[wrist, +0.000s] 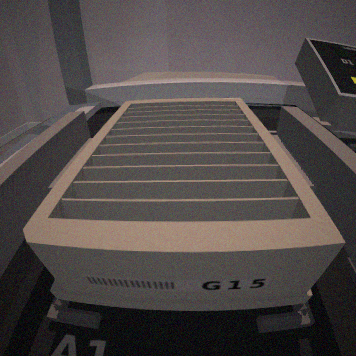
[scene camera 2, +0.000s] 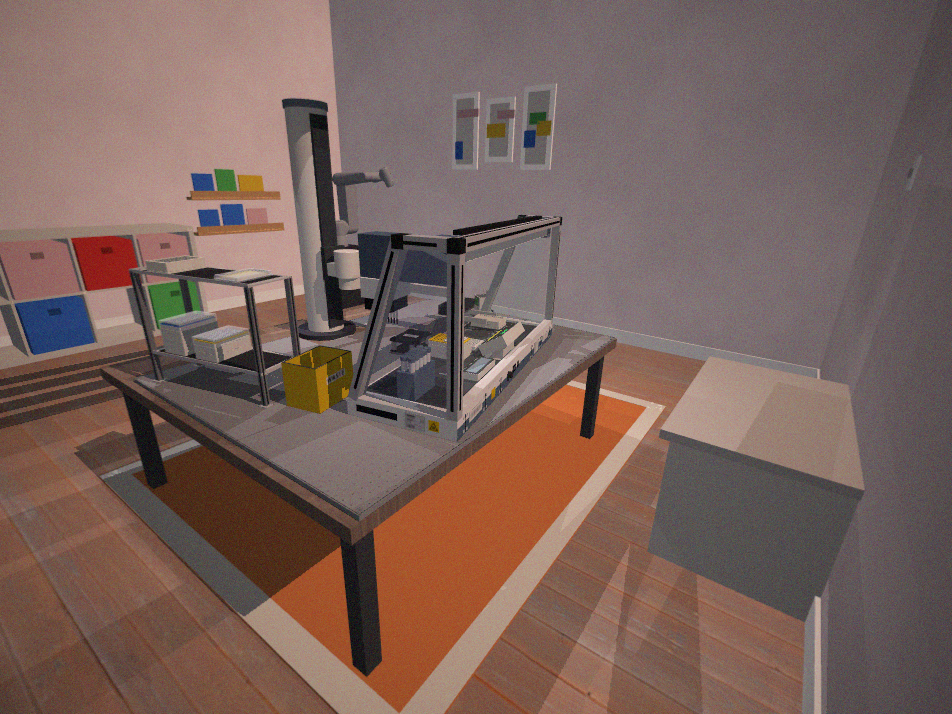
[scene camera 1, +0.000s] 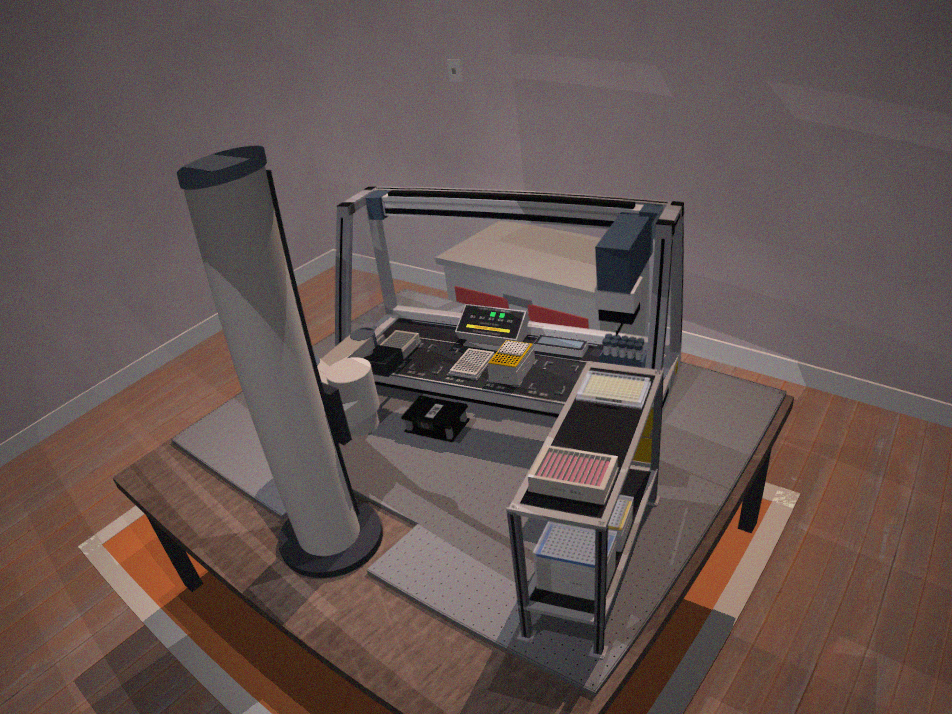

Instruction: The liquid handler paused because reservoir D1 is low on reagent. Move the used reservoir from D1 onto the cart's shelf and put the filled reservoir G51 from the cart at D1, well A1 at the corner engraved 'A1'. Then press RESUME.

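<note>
The used reservoir G15, beige with empty-looking troughs, is at the deck's left end. My gripper is shut on its two long sides. In the wrist view it looks level and slightly above the corner brackets; the engraved A1 shows below its near left corner. A reservoir with pink-red troughs stands on the near end of the cart; its label is too small to read. The tilted screen shows green marks and a yellow bar.
A cream plate stands on the cart's other end, tip boxes below. The deck holds a white rack and a yellow-topped box. A blue pipetting head hangs right. A black device and yellow bin stand nearby.
</note>
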